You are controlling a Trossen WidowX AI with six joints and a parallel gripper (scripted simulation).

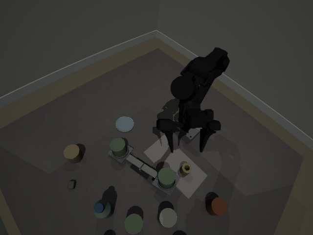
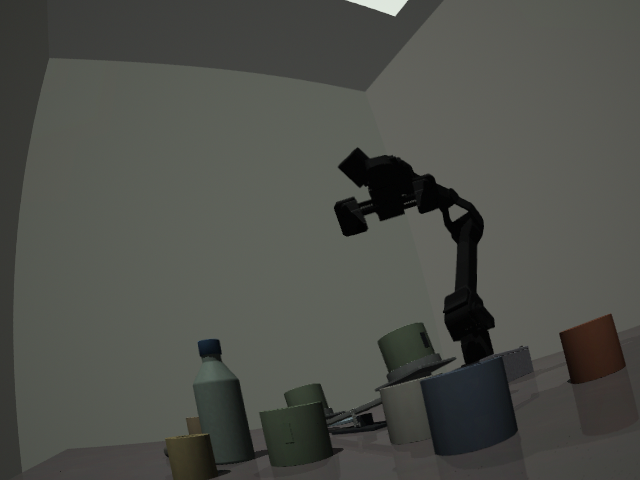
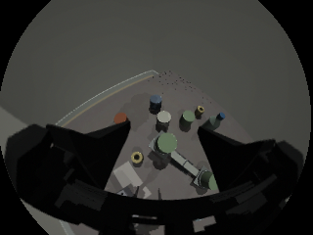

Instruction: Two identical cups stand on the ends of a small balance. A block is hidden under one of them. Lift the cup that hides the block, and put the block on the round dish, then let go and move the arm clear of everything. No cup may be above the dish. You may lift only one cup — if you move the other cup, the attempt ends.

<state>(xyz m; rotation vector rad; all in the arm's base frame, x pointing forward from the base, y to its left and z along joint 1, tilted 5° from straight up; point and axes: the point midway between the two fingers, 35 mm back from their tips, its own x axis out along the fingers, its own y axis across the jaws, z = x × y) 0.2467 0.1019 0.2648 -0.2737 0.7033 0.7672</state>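
Now: the teal block 280 mm below my gripper tip, 250 mm to the right of it and 80 mm ahead of it. From my gripper tip the other things lie so: pale cylinder (280 mm below, 130 mm ahead, 120 mm to the left); then balance (280 mm below, 110 mm to the right, 60 mm ahead); then orange cylinder (280 mm below, 240 mm to the left, 60 mm behind).
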